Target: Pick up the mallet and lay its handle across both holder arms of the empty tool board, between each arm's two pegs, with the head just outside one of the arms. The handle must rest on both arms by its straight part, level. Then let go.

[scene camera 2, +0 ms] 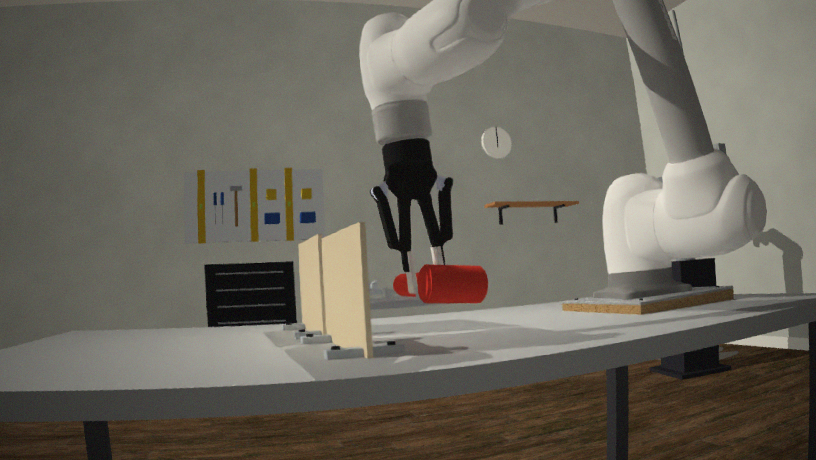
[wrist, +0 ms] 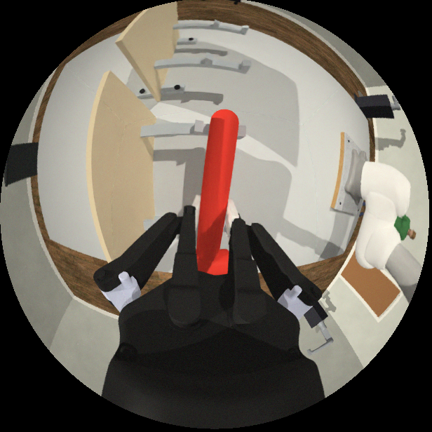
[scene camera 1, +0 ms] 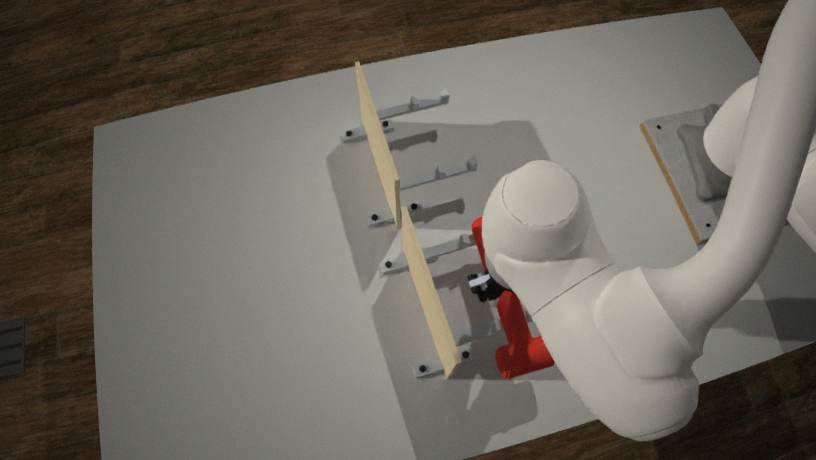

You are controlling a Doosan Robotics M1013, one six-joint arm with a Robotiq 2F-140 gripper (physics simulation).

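Where they show: gripper, fingertip midpoint: (scene camera 1: 504,296); arm's base, origin of the base link: (scene camera 2: 641,294) (scene camera 1: 724,161).
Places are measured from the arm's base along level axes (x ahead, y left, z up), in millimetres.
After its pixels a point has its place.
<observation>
The red mallet's handle (scene camera 1: 516,322) {y 327, x 530, z 85 mm} (scene camera 2: 402,284) {y 210, x 571, z 67 mm} (wrist: 220,165) looks about level in scene camera 2. My gripper (scene camera 2: 424,274) {y 274, x 538, z 56 mm} (wrist: 212,205) is shut on the handle. The mallet head (scene camera 1: 524,358) {y 387, x 526, z 92 mm} (scene camera 2: 457,284) {y 408, x 517, z 65 mm} (wrist: 216,262) is at the near end, just outside the near arm. The near tool board (scene camera 1: 425,297) {y 270, x 673, z 66 mm} (scene camera 2: 345,291) {y 300, x 666, z 62 mm} (wrist: 122,165) stands upright to the left. In the wrist view the handle's far end shows between the two pegs of its far arm (scene camera 1: 442,249) {y 179, x 636, z 45 mm} (wrist: 170,130). Its near arm (scene camera 1: 480,338) {y 342, x 585, z 45 mm} (wrist: 151,222) is mostly hidden. Contact between handle and arms cannot be told.
A second upright board (scene camera 1: 378,142) {y 0, x 738, z 124 mm} (scene camera 2: 310,285) {y -8, x 740, z 72 mm} (wrist: 150,45) stands behind the near one, with two pegged arms (scene camera 1: 425,104) {y -127, x 643, z 57 mm} (scene camera 1: 420,178) {y 40, x 665, z 57 mm} reaching right. Both boards stand on low feet on the grey table (scene camera 1: 200,257) {y 141, x 1102, z -27 mm}. The robot's base plate (scene camera 1: 674,177) {y 32, x 129, z -3 mm} (scene camera 2: 602,308) {y 49, x 130, z -18 mm} is at the right.
</observation>
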